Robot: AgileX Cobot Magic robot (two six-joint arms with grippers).
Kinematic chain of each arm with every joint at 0, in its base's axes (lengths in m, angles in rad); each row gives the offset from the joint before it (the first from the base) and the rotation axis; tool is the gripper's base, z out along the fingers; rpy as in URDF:
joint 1: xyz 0 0 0.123 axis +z
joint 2: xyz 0 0 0 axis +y
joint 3: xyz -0.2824 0 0.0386 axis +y
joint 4: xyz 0.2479 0 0.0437 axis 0.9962 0 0.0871
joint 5: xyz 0 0 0 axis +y
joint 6: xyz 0.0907 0 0.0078 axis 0.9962 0 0.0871
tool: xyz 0 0 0 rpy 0 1.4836 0
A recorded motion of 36 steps. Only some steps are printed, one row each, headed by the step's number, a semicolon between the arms.
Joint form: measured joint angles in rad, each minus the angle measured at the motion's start. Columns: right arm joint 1, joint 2, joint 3, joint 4, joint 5, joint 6; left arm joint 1, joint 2, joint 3, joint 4, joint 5, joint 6.
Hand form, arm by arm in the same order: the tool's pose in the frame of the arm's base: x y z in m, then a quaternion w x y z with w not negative. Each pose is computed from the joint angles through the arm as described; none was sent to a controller.
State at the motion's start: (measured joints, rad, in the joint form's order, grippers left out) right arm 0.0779 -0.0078 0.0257 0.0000 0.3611 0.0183; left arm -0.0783 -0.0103 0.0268 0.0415 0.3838 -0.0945
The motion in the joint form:
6: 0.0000 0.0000 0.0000 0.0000 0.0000 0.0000; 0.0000 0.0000 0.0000 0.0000 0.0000 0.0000
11: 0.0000 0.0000 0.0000 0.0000 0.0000 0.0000; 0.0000 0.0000 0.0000 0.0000 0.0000 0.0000
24: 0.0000 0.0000 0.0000 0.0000 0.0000 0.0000; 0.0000 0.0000 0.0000 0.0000 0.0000 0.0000
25: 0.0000 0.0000 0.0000 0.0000 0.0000 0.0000; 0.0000 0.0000 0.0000 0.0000 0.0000 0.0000
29: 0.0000 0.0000 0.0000 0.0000 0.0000 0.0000; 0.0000 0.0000 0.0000 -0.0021 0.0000 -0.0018
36: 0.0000 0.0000 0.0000 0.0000 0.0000 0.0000; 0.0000 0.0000 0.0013 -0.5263 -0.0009 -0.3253
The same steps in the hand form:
6: 0.0529 0.0041 0.1723 0.59610 -0.02391 0.80204 0.02869; 0.0523 -0.0027 0.1702 0.58741 0.00444 0.80860 -0.03321
11: 0.0529 0.0041 0.1723 0.59610 -0.02391 0.80204 0.02869; 0.0523 -0.0027 0.1702 0.58741 0.00444 0.80860 -0.03321
24: 0.0529 0.0041 0.1723 0.59610 -0.02391 0.80204 0.02869; 0.0523 -0.0027 0.1702 0.58741 0.00444 0.80860 -0.03321
25: 0.0529 0.0041 0.1723 0.59610 -0.02391 0.80204 0.02869; 0.0523 -0.0027 0.1702 0.58741 0.00444 0.80860 -0.03321
29: 0.0529 0.0041 0.1723 0.59610 -0.02391 0.80204 0.02869; 0.0523 -0.0028 0.1702 0.58732 0.00316 0.80861 -0.03463
36: 0.0529 0.0041 0.1723 0.59610 -0.02391 0.80204 0.02869; 0.0507 -0.0199 0.1737 0.50310 -0.25891 0.75212 -0.33790

